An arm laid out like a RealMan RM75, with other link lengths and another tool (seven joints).
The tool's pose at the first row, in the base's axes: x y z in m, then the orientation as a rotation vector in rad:
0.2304 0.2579 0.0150 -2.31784 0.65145 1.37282
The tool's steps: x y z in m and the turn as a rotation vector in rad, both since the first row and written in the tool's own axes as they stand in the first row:
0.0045 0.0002 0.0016 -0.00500 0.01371 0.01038
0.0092 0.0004 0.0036 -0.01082 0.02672 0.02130
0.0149 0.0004 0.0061 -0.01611 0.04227 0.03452
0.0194 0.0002 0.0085 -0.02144 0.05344 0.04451
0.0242 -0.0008 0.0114 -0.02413 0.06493 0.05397
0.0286 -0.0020 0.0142 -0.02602 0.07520 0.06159
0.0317 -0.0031 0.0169 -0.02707 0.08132 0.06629
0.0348 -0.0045 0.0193 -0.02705 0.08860 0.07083
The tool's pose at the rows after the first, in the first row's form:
0.2310 0.2577 0.0103 -2.33291 0.66581 1.36578
0.2315 0.2576 0.0052 -2.34798 0.68026 1.36013
0.2321 0.2578 -0.0010 -2.36460 0.69870 1.35221
0.2323 0.2583 -0.0061 -2.37768 0.71181 1.34758
0.2328 0.2597 -0.0116 -2.38890 0.72580 1.34060
0.2333 0.2613 -0.0167 -2.39850 0.73755 1.33360
0.2333 0.2630 -0.0206 -2.40414 0.74481 1.32941
0.2337 0.2648 -0.0243 -2.40984 0.75279 1.32314

